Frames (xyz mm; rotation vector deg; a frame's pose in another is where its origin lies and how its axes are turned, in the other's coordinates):
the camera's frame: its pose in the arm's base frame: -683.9 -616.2 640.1 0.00 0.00 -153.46
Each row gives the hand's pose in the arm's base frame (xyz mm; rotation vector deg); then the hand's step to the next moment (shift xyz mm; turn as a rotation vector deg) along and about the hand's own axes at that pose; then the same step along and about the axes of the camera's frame.
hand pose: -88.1 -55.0 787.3 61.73 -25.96 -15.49
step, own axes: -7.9 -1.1 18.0 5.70 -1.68 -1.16
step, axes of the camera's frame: 18.9 3.1 4.4 -3.96 4.53 -0.68
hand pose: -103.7 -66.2 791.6 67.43 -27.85 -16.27
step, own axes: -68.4 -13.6 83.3 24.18 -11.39 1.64
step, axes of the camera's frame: 108.3 -8.1 -2.5 -10.91 23.96 -4.91
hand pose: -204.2 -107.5 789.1 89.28 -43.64 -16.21
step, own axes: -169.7 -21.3 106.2 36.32 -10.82 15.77
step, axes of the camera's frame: 155.5 -99.6 -80.3 -3.04 40.79 -3.44
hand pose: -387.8 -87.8 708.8 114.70 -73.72 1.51
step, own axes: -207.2 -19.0 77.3 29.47 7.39 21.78
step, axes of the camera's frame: 49.9 -158.3 -147.4 15.81 33.87 -0.07
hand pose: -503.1 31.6 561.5 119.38 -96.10 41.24
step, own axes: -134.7 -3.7 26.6 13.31 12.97 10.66
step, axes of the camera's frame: -28.3 -87.9 -101.7 16.60 13.51 -0.99
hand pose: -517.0 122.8 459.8 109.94 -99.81 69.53
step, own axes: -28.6 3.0 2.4 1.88 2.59 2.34
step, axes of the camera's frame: -8.1 -15.2 -23.2 3.01 2.42 -0.89
